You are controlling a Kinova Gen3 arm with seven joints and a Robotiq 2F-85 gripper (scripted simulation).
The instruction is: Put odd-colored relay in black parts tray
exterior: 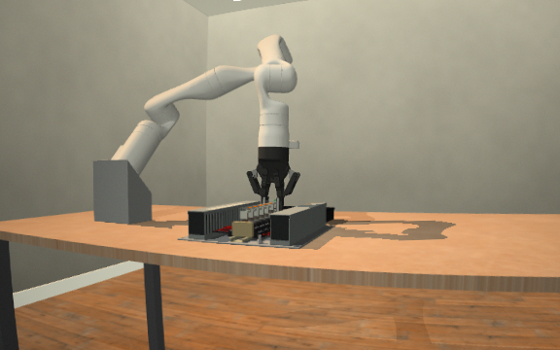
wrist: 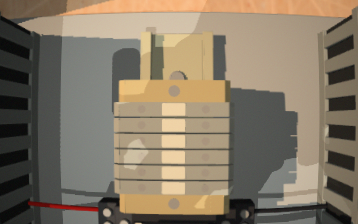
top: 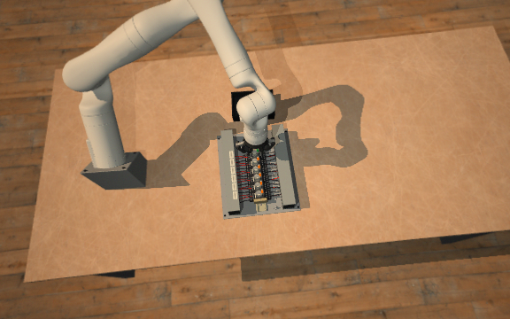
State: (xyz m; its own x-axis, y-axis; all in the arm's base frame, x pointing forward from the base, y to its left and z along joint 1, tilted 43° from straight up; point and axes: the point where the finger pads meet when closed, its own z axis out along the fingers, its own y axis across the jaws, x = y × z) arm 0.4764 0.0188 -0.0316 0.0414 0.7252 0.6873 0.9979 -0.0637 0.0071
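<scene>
Right now the relay panel is 5 cm to the right of my hand and 3 cm below it. The rest, counted from my hand: black parts tray 21 cm to the left, 5 cm below, 2 cm ahead.
</scene>
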